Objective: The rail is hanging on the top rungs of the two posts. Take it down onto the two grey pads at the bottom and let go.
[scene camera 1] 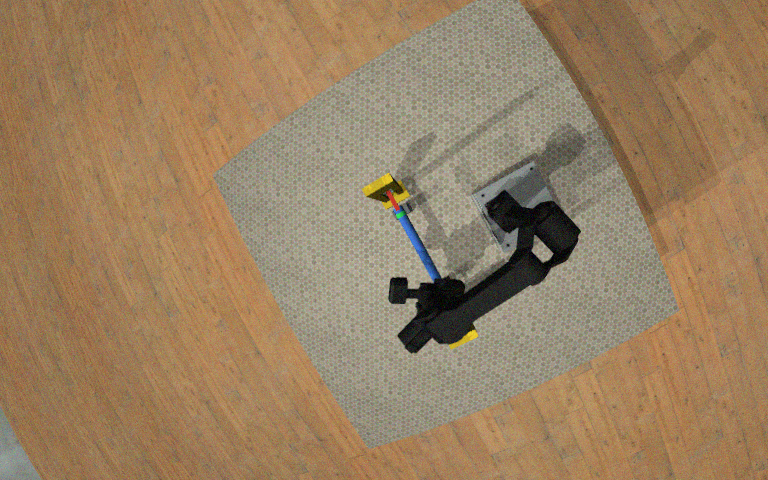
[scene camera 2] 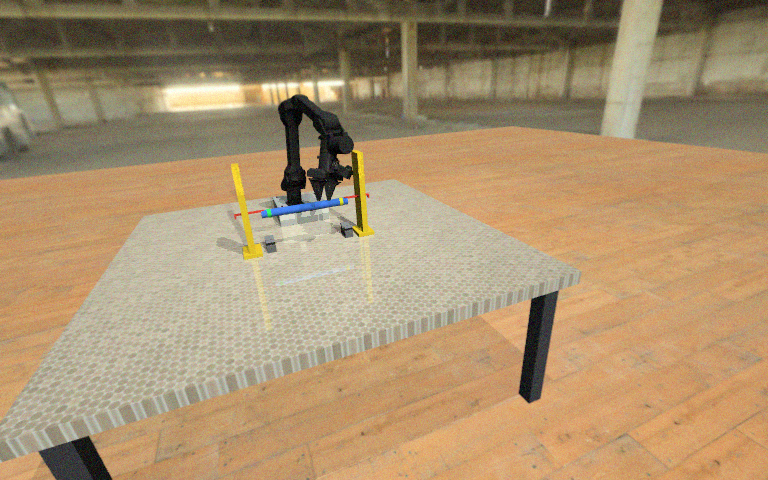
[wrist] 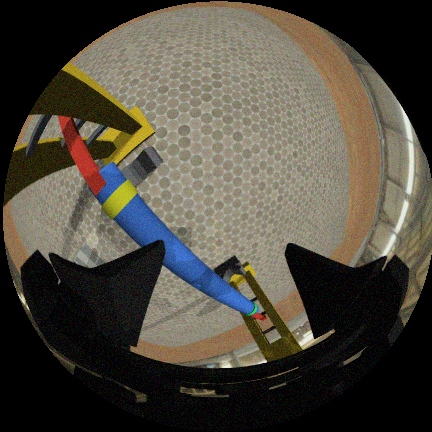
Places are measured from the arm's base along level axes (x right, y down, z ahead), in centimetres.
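Pixels of known places: gripper, fingertip midpoint: (scene camera 1: 418, 279) (scene camera 2: 323, 200) (wrist: 227, 249); arm's base, link origin: (scene camera 1: 499, 207) (scene camera 2: 294, 203).
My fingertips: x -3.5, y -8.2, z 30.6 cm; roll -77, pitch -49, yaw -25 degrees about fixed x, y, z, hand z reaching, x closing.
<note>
Ahead of a thing's pixels: the offset from my fingertips to its top centre. Level surfaces: height alone.
The blue rail @[dz -4.7, dx +5.2, dy +1.1 cm] (scene camera 1: 417, 246) (scene camera 2: 305, 208) (wrist: 150, 225), with red ends and a green and a yellow band, spans the yellow posts well above the pads. The green-end post @[dz -6.2, dx +25.2, dy -14.3 cm] (scene camera 1: 376, 186) (scene camera 2: 241, 203) (wrist: 285, 352) and yellow-end post @[dz -3.0, dx -14.7, dy -14.3 cm] (scene camera 1: 464, 338) (scene camera 2: 360, 192) (wrist: 75, 90) stand upright. I cannot tell which rungs bear the rail. The green-end grey pad @[dz -5.8, dx +19.0, dy +11.3 cm] (scene camera 1: 405, 208) (scene camera 2: 270, 243) (wrist: 229, 267) and yellow-end grey pad @[dz -3.5, dx -8.5, dy +11.3 cm] (scene camera 2: 346, 229) (wrist: 145, 165) sit beside the post feet. My gripper (scene camera 2: 324, 198) (wrist: 227, 249) is open and empty, above the rail, toward its yellow-banded end. In scene camera 1 the arm hides the fingertips.
The tiled table @[dy +15.7 cm] (scene camera 1: 317, 169) (scene camera 2: 339, 300) (wrist: 220, 90) bears the posts, pads and arm. The arm's grey base plate (scene camera 1: 529, 183) stands behind the rail in scene camera 2. My arm reaches over the yellow-end post in scene camera 1.
</note>
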